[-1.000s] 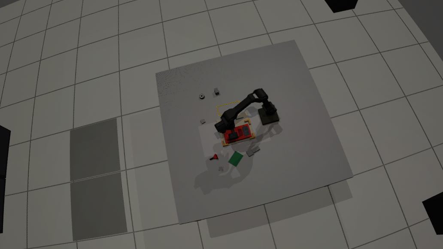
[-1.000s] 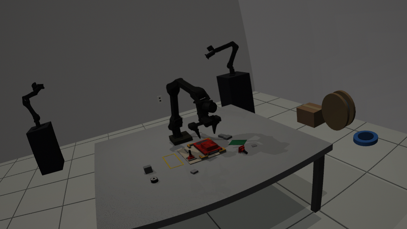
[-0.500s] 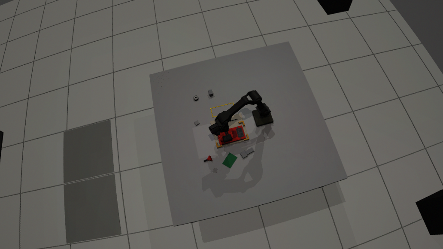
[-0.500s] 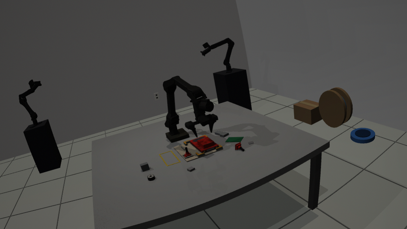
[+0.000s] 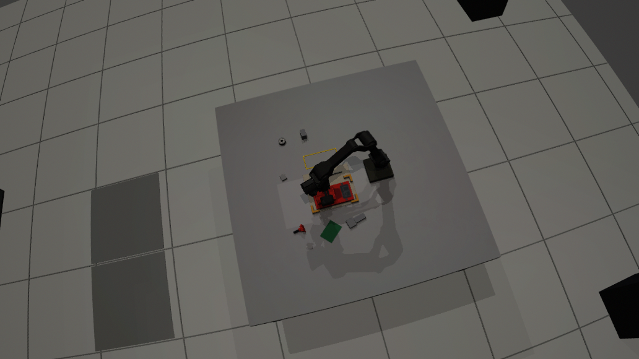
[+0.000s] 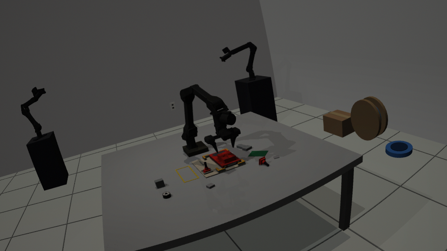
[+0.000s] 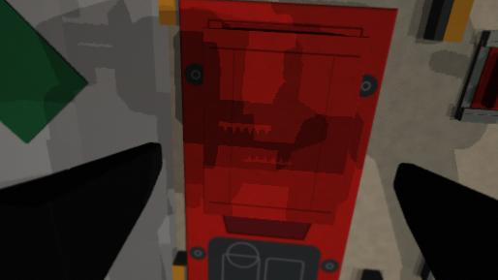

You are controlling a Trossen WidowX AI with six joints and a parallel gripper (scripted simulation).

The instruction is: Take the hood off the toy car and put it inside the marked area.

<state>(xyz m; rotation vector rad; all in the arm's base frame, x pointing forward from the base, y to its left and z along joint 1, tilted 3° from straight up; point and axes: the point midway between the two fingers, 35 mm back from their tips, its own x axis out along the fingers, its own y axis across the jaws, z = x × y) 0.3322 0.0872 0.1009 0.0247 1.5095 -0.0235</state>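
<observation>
Right now my gripper tip is 40 mm above the red hood. From my gripper tip the other things lie so: grey cube 10 mm ahead, 400 mm to the right, 60 mm below; green plate 20 mm ahead, 180 mm to the left, 80 mm below.
</observation>
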